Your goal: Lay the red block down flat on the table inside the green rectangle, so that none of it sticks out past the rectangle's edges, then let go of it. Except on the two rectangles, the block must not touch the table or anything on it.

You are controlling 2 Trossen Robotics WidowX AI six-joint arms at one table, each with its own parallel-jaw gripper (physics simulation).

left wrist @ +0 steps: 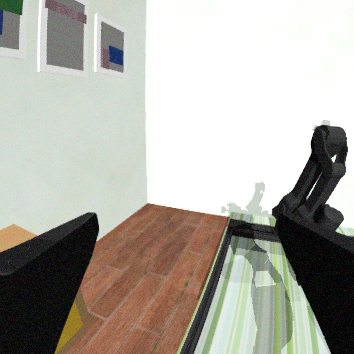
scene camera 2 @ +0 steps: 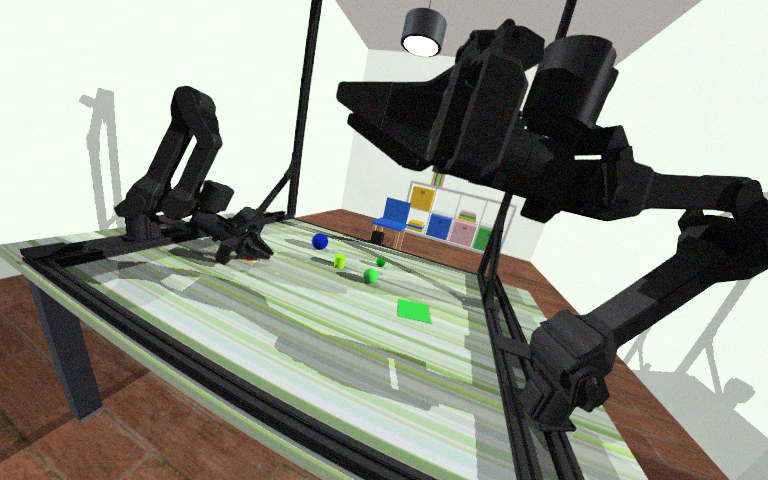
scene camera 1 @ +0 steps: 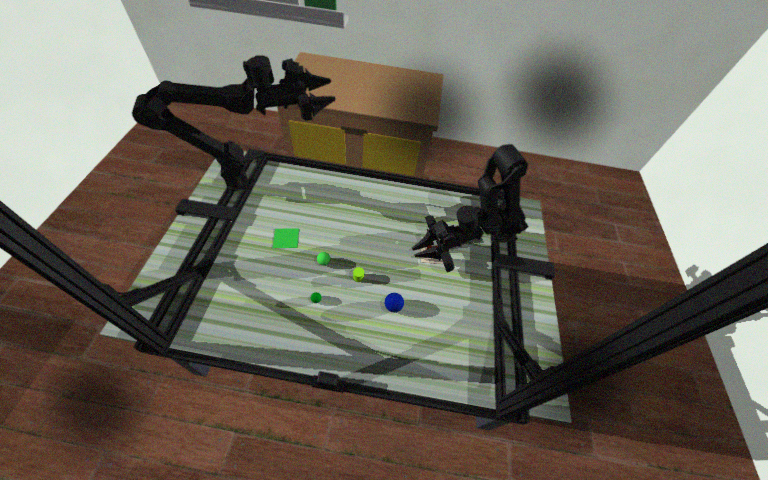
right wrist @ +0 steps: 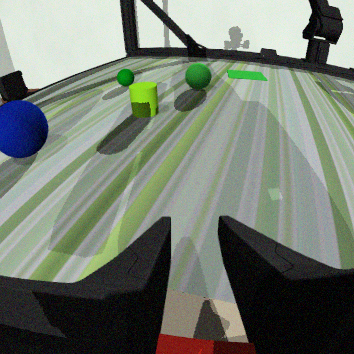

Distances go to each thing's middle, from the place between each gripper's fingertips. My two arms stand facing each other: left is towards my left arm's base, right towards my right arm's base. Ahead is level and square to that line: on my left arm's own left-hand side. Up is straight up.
My right hand is 2 cm short of the tan rectangle (right wrist: 188,315), 6 cm to the left of it and 2 cm above it. Also, from my right hand: blue ball (right wrist: 31,128) (18 cm behind, 3 cm to the left, 1 cm above); then yellow-green cylinder (right wrist: 143,95) (11 cm behind, 15 cm to the left).
I see the yellow-green cylinder 400 mm behind my left hand, 330 mm below it and 170 mm to the right of it. Round my left hand: blue ball: 470 mm behind, 320 mm below, 290 mm to the right; tan rectangle: 380 mm to the right, 340 mm below, 260 mm behind.
